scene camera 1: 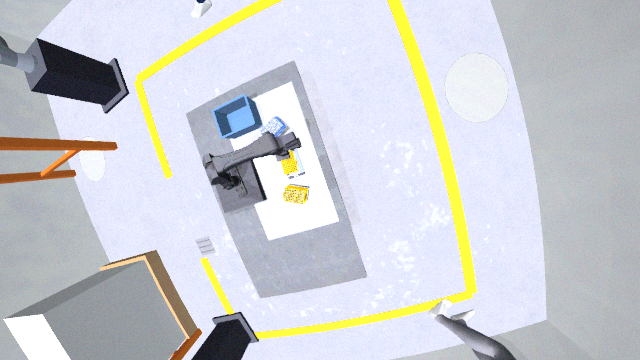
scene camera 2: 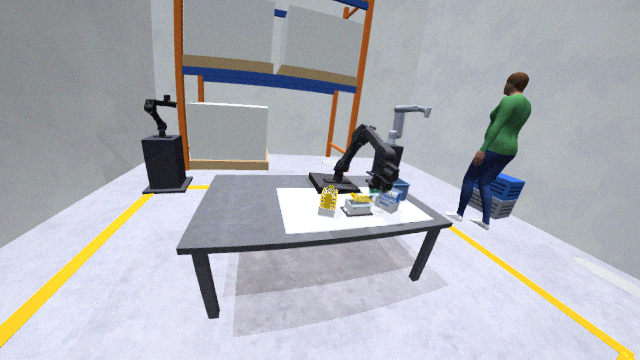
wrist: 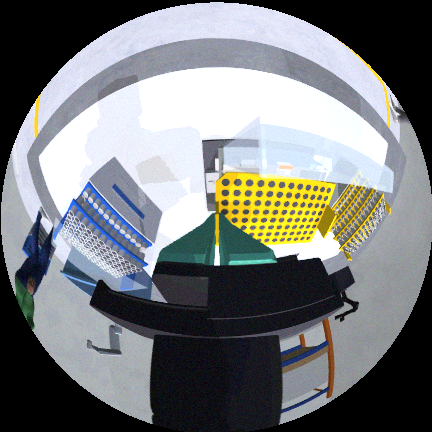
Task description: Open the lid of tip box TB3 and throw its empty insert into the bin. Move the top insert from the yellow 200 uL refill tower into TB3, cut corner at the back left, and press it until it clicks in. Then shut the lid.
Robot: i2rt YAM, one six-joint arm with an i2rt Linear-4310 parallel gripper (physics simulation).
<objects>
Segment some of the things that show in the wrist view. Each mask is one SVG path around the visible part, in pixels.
The gripper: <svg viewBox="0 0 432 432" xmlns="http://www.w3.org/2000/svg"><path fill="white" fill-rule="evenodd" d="M98 279L89 305L117 324L139 335L153 339L149 399L154 421L162 427L187 432L199 432L200 430L245 432L276 425L280 419L282 404L282 366L279 340L295 335L317 324L344 306L335 280L330 280L319 257L277 262L272 248L232 224L222 212L218 212L219 265L214 265L215 212L212 212L200 225L160 249L151 280L166 302L145 299L112 290L102 279Z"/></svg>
A yellow insert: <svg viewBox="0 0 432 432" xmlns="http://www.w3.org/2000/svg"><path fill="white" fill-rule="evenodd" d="M215 181L215 246L218 246L218 212L222 212L232 224L265 245L310 242L316 229L325 238L336 217L336 214L328 205L335 183L309 179L261 178L248 172L226 171Z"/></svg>
</objects>
